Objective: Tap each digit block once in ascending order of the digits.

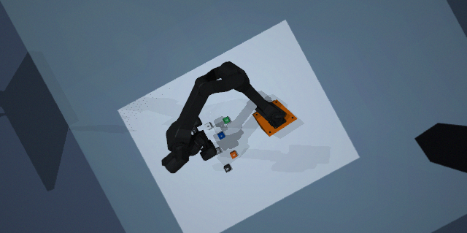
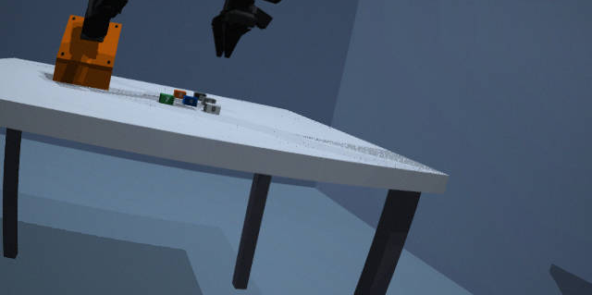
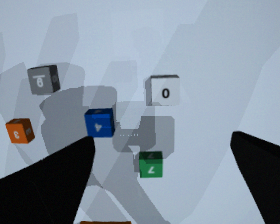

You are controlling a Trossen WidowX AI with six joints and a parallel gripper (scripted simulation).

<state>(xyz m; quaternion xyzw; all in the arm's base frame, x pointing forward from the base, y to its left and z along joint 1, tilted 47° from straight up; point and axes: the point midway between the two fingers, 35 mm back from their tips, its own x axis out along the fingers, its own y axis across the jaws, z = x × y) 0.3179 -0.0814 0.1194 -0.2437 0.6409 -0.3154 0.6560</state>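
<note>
The white block lies 1 cm to the right of my gripper tip and 12 cm below it. From my gripper tip the other things lie so: green block: 10 cm behind, 2 cm to the left, 12 cm below; grey block: 4 cm ahead, 14 cm to the left, 12 cm below; blue block: 3 cm behind, 7 cm to the left, 12 cm below.
</note>
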